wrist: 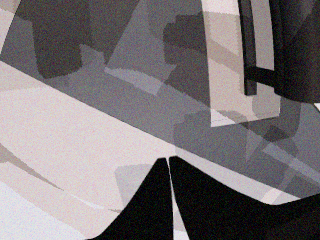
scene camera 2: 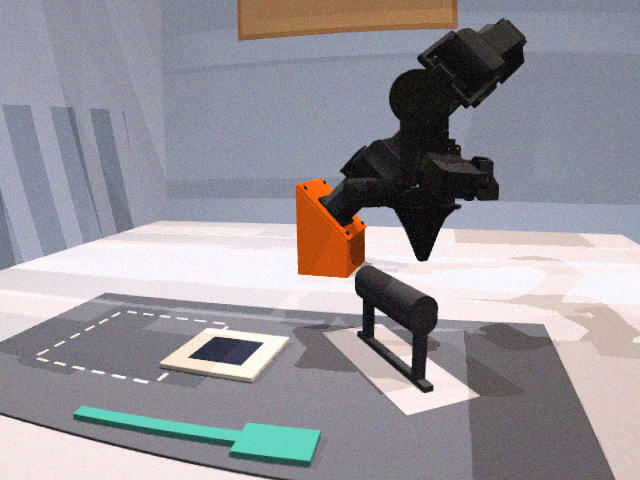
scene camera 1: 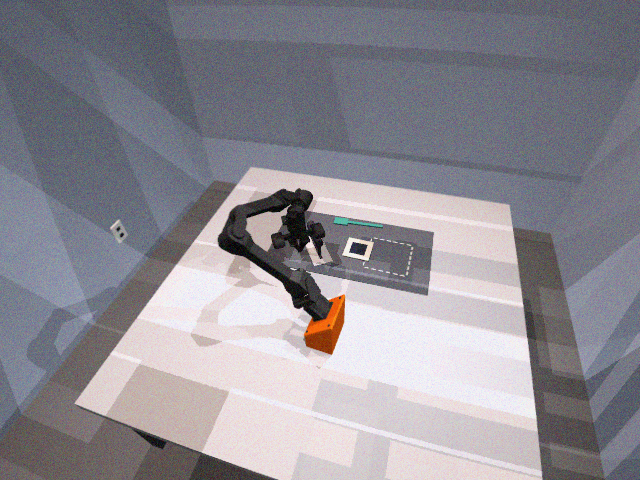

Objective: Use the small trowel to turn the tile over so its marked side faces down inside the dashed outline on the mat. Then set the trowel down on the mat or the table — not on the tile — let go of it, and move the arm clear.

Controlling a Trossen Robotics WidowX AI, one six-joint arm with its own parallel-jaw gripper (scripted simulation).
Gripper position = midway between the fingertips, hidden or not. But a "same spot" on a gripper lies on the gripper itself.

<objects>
My gripper shows in the wrist view, in scene camera 2 and in scene camera 1 [299, 251]. One and the same spot on my gripper: [wrist: 201, 200] is [scene camera 2: 425, 228].
</objects>
